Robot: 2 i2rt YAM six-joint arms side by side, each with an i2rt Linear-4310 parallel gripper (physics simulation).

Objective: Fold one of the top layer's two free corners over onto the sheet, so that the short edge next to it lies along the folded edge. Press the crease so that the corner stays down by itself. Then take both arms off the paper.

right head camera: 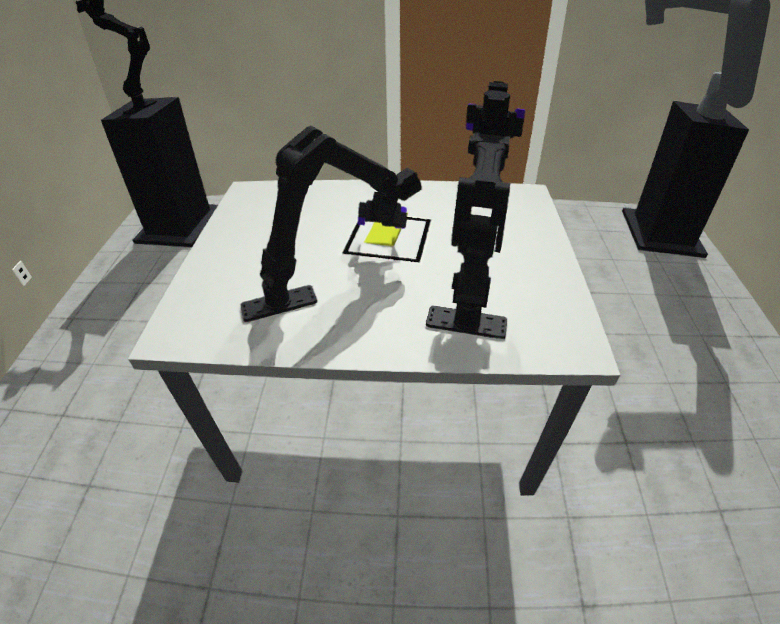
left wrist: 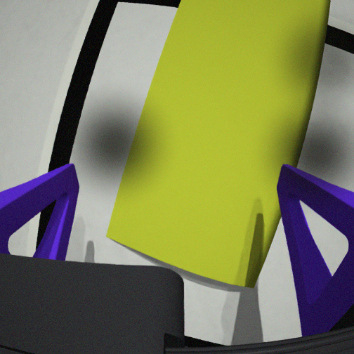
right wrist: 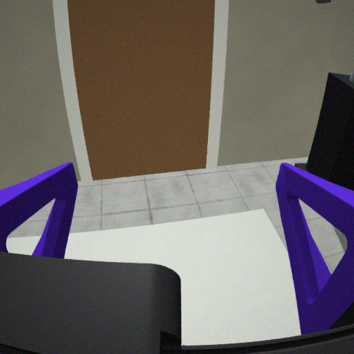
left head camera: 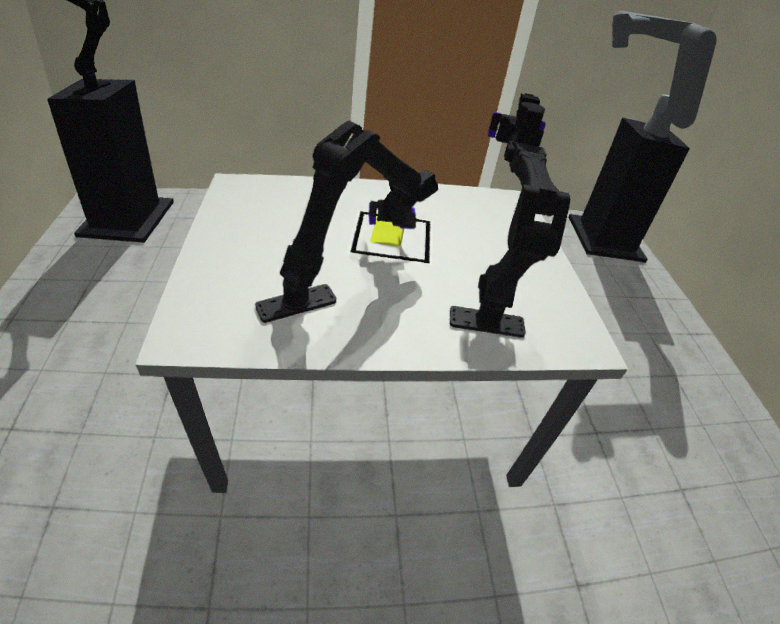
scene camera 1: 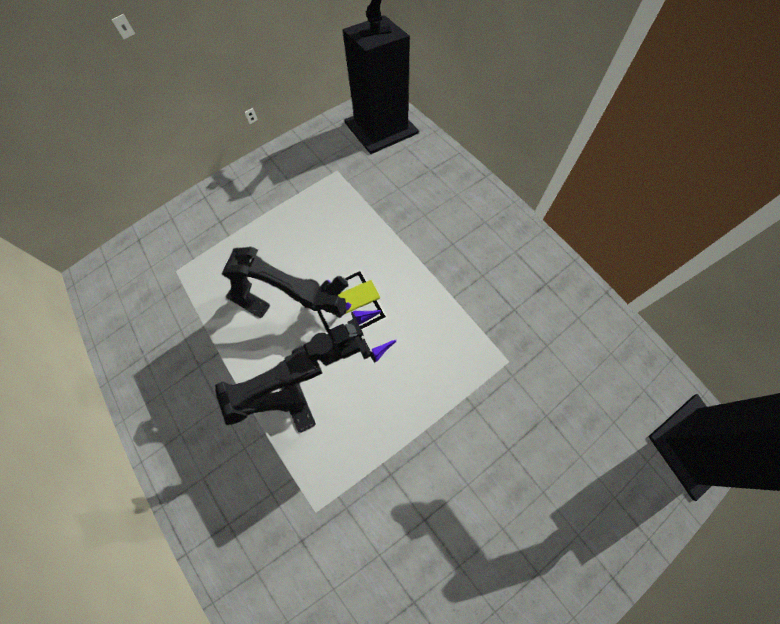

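The yellow folded paper (left head camera: 387,232) (right head camera: 382,234) (scene camera 1: 361,295) (left wrist: 215,125) lies on the table inside and across a black square outline (left head camera: 357,232) (left wrist: 82,87). No corner looks folded over. In the left wrist view its right long edge looks rounded and shaded, and its near short edge stands slightly off the table. My left gripper (left wrist: 177,175) is open and empty above the paper, fingers to either side of its near part; the arm partly hides the paper in the head views. My right gripper (scene camera 1: 387,327) (right wrist: 176,173) is open and empty, raised high over the table, away from the paper.
The white table (left head camera: 227,338) (right head camera: 214,338) carries both arm bases (left head camera: 295,302) (left head camera: 487,320). In scene camera 1, the right arm reaches close beside the outline. Black pedestals (left head camera: 110,156) (left head camera: 631,188) with other arms stand on the floor beyond the table. A brown door (right wrist: 142,90) is behind.
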